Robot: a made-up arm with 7 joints. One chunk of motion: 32 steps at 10 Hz.
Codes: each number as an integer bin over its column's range. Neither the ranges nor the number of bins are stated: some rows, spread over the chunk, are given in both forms.
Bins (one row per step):
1: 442 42 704 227 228 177 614
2: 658 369 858 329 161 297 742
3: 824 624 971 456 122 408 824
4: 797 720 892 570 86 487 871
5: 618 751 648 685 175 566 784
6: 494 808 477 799 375 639 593
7: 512 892 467 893 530 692 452
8: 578 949 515 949 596 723 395
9: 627 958 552 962 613 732 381
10: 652 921 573 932 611 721 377
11: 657 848 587 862 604 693 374
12: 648 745 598 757 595 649 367
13: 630 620 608 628 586 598 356
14: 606 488 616 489 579 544 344
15: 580 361 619 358 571 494 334
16: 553 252 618 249 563 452 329
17: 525 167 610 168 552 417 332
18: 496 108 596 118 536 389 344
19: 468 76 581 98 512 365 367
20: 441 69 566 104 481 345 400
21: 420 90 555 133 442 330 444
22: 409 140 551 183 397 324 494
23: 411 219 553 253 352 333 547
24: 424 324 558 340 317 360 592
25: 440 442 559 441 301 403 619
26: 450 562 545 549 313 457 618
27: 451 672 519 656 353 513 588
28: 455 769 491 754 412 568 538
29: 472 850 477 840 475 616 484
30: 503 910 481 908 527 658 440
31: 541 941 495 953 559 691 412
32: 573 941 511 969 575 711 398
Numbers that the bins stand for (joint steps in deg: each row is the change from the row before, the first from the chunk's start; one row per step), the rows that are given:
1: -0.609 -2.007 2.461 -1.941 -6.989 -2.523 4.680
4: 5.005 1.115 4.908 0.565 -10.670 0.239 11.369
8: 1.542 2.170 0.002 3.335 2.552 2.341 -1.020
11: 2.791 1.705 0.939 2.699 2.759 2.074 -1.566
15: 1.573 -0.538 1.355 -0.984 1.904 0.301 -2.607
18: 0.245 -1.703 1.056 -2.738 0.996 -0.634 -2.347
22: -1.131 -1.555 0.470 -2.263 -2.607 -1.214 1.557
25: -0.641 -0.165 0.574 -0.377 -5.096 -0.510 4.810
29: -0.135 1.714 -0.493 2.538 -0.585 1.388 1.297
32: 1.462 2.133 -0.050 3.481 2.007 2.234 -0.942
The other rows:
2: 2.807 -0.501 4.465 -1.196 -8.726 -1.454 8.011
3: 5.432 0.673 5.936 -0.268 -9.737 -0.465 10.145
5: 2.174 1.258 1.732 1.406 -8.363 0.942 9.104
6: 0.213 1.521 -0.493 2.239 -3.178 1.593 4.133
7: 0.498 1.907 -0.623 2.925 0.841 2.065 0.464
9: 2.317 2.211 0.483 3.430 2.993 2.421 -1.384
10: 2.712 2.041 0.756 3.210 2.941 2.323 -1.488
12: 2.649 1.230 1.082 1.932 2.526 1.682 -1.748
13: 2.364 0.655 1.212 0.989 2.293 1.228 -2.035
14: 1.984 0.047 1.316 -0.027 2.111 0.746 -2.347
16: 1.146 -1.040 1.342 -1.780 1.696 -0.073 -2.737
17: 0.703 -1.431 1.238 -2.372 1.411 -0.385 -2.659
19: -0.198 -1.850 0.861 -2.884 0.374 -0.848 -1.748
20: -0.625 -1.882 0.665 -2.840 -0.430 -1.026 -0.890
21: -0.957 -1.786 0.522 -2.628 -1.441 -1.160 0.256
23: -1.100 -1.192 0.496 -1.751 -3.774 -1.133 2.936
24: -0.894 -0.708 0.561 -1.116 -4.681 -0.893 4.107
26: -0.483 0.388 0.392 0.412 -4.785 -0.029 4.784
27: -0.467 0.894 0.054 1.194 -3.748 0.470 4.003
28: -0.404 1.341 -0.311 1.910 -2.219 0.960 2.702
30: 0.355 1.990 -0.441 3.035 0.763 1.762 0.151
31: 0.956 2.133 -0.259 3.364 1.593 2.056 -0.577

